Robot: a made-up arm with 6 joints.
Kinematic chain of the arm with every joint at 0, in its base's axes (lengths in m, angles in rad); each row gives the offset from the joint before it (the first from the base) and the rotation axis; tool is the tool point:
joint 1: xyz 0 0 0.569 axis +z
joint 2: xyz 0 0 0 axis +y
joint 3: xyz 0 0 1.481 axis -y
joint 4: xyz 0 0 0 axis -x
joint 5: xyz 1.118 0 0 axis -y
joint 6: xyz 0 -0.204 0 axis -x
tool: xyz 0 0 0
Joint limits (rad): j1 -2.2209..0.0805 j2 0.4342..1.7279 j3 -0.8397..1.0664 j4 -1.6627..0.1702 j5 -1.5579..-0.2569 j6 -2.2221..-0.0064
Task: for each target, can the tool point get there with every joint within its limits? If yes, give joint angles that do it. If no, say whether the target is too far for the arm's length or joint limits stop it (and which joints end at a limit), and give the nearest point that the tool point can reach.
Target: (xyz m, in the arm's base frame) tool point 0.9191 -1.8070 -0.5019
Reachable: yes | joints -1.0605 1.6234 0.7220 -1.1646 -1.2020 -0.9890
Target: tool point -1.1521 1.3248 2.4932
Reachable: no: joint limits stop it (at a limit: joint 1, joint 2, joint 3, joint 4) | nearest point -1.0707 -1.0760 2.6011 | short by 2.405 m
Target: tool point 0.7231 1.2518 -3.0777
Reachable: no: too far | nearest point 1.2475 0.1194 -0.7795 | short by 2.615 m
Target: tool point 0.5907 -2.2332 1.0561
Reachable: yes | joints -1.2436 0.9809 0.7916 -0.6823 -1.3847 -0.5997
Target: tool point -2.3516 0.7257 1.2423
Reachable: no: joint limits stop it (at a limit: joint 1, joint 2) | nearest point -0.7528 -0.6530 0.8516 | short by 2.147 m
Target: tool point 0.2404 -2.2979 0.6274
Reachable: yes | joints -1.4186 1.1254 0.7394 -0.9968 -1.1642 -1.4086
